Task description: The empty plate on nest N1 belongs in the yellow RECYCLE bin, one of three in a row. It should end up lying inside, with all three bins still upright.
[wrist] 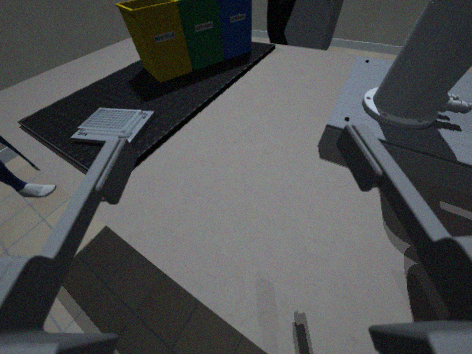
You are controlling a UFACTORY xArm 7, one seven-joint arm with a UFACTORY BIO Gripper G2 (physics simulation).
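The yellow bin (162, 52) stands upright at the upper left, with a pale label on its front and an open top. The green bin (204, 42) and the blue bin (236, 32) stand upright beside it in a row. A pale rectangular plate (109, 121) with a fine grid lies left of centre, seemingly on a slightly larger pale nest (145, 114); no nest label is readable. My gripper (240, 162) is wide open and empty. Its left finger shows just in front of the plate's near edge, apart from it, and its right finger is near the robot base in the view.
The bins and plate are on a black mat (177, 107) on a pale table (240, 210). The robot's base plate (357, 87) and arm column (417, 75) are at the right. A dark grey object (312, 22) stands behind. A foot in a white sock (39, 190) shows beyond the left edge.
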